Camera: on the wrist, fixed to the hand. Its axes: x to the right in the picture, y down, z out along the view.
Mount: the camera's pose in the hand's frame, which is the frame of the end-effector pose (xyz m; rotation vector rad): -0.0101 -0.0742 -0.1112 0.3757 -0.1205 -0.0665
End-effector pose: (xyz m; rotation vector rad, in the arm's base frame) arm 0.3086 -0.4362 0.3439 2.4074 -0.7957 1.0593
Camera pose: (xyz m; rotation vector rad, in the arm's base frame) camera 0.2903 -0.3150 0.3981 2.8126 -0.5903 1.1294
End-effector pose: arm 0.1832 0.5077 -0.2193 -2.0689 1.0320 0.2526
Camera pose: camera 0.2140 0.4588 -0.0984 -1.7231 0.8621 0.1350
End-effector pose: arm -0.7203 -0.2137 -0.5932 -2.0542 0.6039 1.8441
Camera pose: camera -0.5881 -0.2041 -0.5733 -1.6874 0.7719 1.6543
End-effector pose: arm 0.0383 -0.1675 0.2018 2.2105 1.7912 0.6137
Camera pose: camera -0.0790 -0.1697 0.2666 2.3430 2.0412 0.1314
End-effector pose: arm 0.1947 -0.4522 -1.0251 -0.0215 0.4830 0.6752
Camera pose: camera 0.1858 -0.5357 -1.1296 0.3538 0.4845 0.5092
